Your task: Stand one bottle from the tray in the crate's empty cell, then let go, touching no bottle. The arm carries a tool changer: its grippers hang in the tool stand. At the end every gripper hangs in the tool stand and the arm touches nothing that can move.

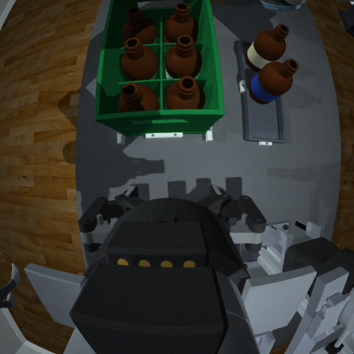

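The green crate (159, 120) stands at the upper left, with a brown bottle in each cell that shows. The two nearest are the front left bottle (140, 100) and the front right bottle (184, 97). The dark tray (265, 125) lies right of the crate. A bottle with a cream label (267, 48) and one with a blue label (272, 82) stand at its far part; its near part is bare. My gripper (174, 191) is the wide one with jointed fingers. It is open and empty, on the near side of the crate, apart from the crate and bottles.
The tool stand's pale parts (320, 312) are at the lower right, with a black block (316, 254) among them that looks like another tool. A bluish round object (282, 4) is cut off at the top edge. Wood floor (37, 150) shows left of the grey table (225, 162).
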